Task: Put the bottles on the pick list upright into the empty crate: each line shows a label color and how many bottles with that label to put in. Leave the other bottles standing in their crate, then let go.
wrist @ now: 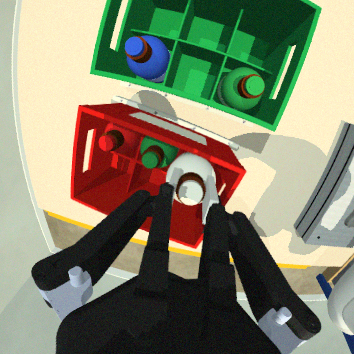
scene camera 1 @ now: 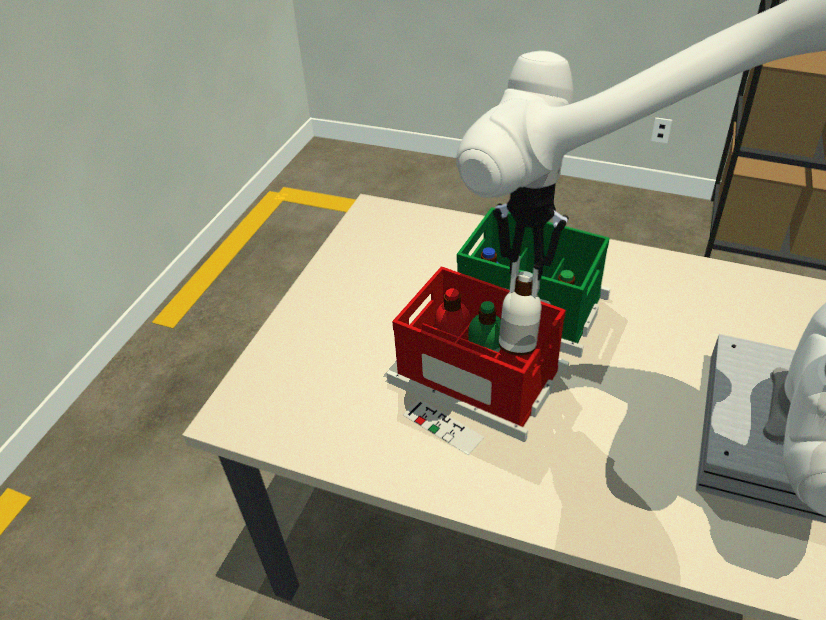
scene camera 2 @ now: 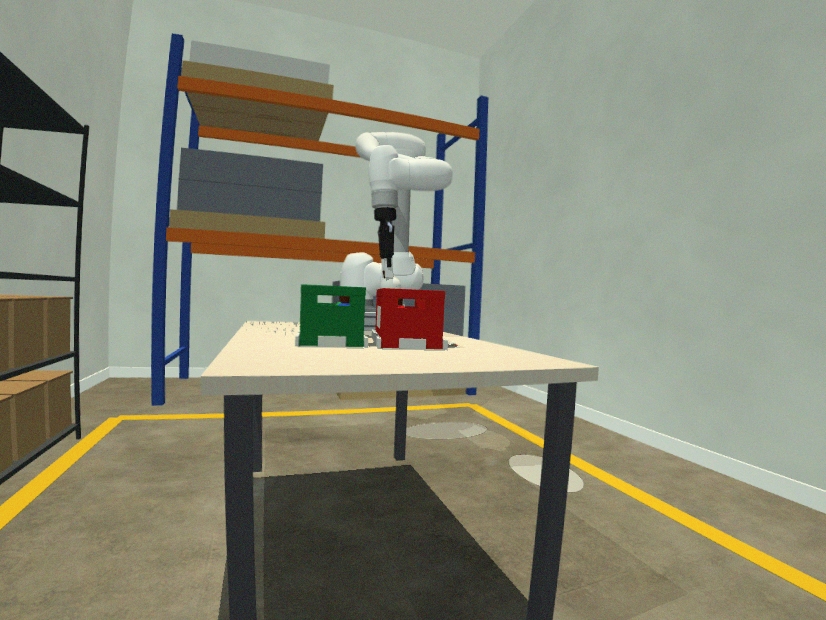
Scene:
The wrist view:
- gripper: 191, 180
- white bottle: 190, 189
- green bottle: 154, 153
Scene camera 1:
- gripper: 524, 290
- white bottle: 520, 318
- green bottle: 484, 329
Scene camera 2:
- gripper: 387, 277

